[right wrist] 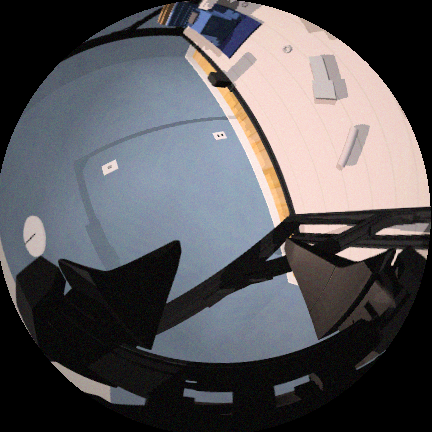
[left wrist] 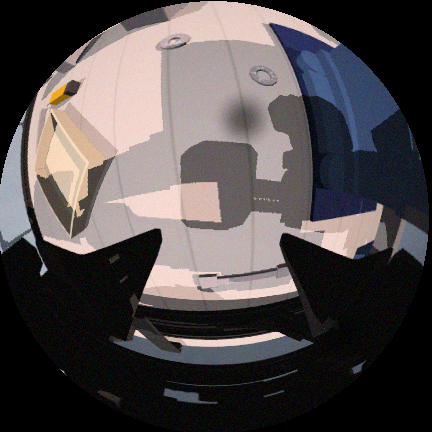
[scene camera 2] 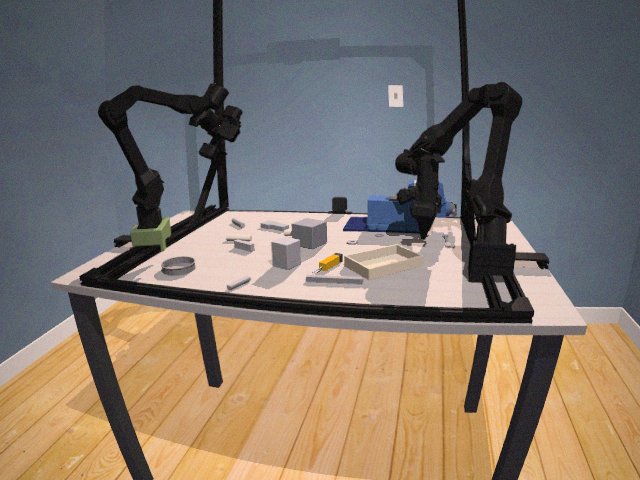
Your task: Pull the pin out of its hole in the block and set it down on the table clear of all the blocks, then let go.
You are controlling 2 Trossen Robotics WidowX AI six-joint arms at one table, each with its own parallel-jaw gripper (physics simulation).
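Pixels of known places: left gripper, fingertip midpoint: [left wrist: 222, 237] [scene camera 2: 425, 235]; right gripper, fingertip midpoint: [right wrist: 234, 245] [scene camera 2: 232, 143]; left arm's base at its link origin: [scene camera 2: 492, 246]; right arm's base at its link origin: [scene camera 2: 150, 224].
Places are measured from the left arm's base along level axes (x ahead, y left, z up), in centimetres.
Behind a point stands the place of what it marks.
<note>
A large grey block [scene camera 2: 309, 233] @[z -2.7, x 45.8, y -9.7 cm] stands mid-table, with a short cream pin end [scene camera 2: 287, 233] @[z -4.5, x 53.6, y -14.1 cm] showing at its left side; its hole is hidden. A smaller upright grey block [scene camera 2: 285, 253] @[z -3.0, x 46.4, y 5.7 cm] stands in front. A cream rod [scene camera 2: 238, 238] @[z -6.1, x 67.7, y -11.7 cm] shows beside a small grey block [scene camera 2: 244, 245] @[z -5.6, x 62.4, y -4.9 cm] farther left; whether it sits in a hole is too small to tell. My left gripper [scene camera 2: 424, 235] @[z -4.7, x 16.7, y -21.0 cm] [left wrist: 222, 237] @[z -4.7, x 16.7, y -21.0 cm] is open and empty, pointing down above the table, right of these blocks and behind the tray. My right gripper [scene camera 2: 232, 124] [right wrist: 234, 245] @[z 19.1, x 79.9, y -33.8 cm] is open and empty, high at the left, facing the wall.
A cream tray [scene camera 2: 395, 267] @[z -5.5, x 22.0, y 2.5 cm] [left wrist: 97, 154] @[z -6.3, x 24.2, y -9.7 cm] and an orange-handled tool [scene camera 2: 329, 262] @[z -5.4, x 37.0, y 2.9 cm] [left wrist: 60, 95] lie right of the blocks. A blue machine [scene camera 2: 383, 211] @[z -1.7, x 30.3, y -32.6 cm] [left wrist: 345, 112] @[z -4.2, x 27.3, y -31.9 cm] stands at the back right. A flat grey bar [scene camera 2: 333, 280] @[z -6.3, x 34.0, y 10.6 cm] lies in front. A grey cylinder [scene camera 2: 238, 282] @[z -5.9, x 52.7, y 17.7 cm] lies front left.
</note>
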